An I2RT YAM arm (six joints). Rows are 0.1 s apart.
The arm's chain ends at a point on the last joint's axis. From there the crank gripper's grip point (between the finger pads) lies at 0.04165 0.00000 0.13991 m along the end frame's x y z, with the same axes.
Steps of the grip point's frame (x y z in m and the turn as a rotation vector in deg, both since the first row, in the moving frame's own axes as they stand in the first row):
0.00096, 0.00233, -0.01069, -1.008, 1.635, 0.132
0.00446, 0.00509, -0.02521, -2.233, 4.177, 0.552
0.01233, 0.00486, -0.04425, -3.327, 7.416, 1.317
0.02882, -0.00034, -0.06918, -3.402, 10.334, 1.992
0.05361, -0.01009, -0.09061, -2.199, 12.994, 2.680
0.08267, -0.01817, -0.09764, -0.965, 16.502, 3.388
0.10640, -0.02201, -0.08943, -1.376, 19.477, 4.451
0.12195, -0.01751, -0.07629, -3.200, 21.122, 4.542
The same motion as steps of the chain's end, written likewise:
-0.00301, -0.00022, -0.00942, -1.008, 1.635, 0.132
-0.00559, -0.00075, -0.02169, -2.233, 4.177, 0.552
-0.00526, -0.00424, -0.03744, -3.327, 7.416, 1.317
0.00459, -0.01025, -0.05916, -3.402, 10.334, 1.992
0.02341, -0.01790, -0.07753, -2.199, 12.994, 2.680
0.04481, -0.02400, -0.08002, -0.965, 16.502, 3.388
0.06244, -0.03013, -0.06748, -1.376, 19.477, 4.451
0.07484, -0.02995, -0.05161, -3.200, 21.122, 4.542

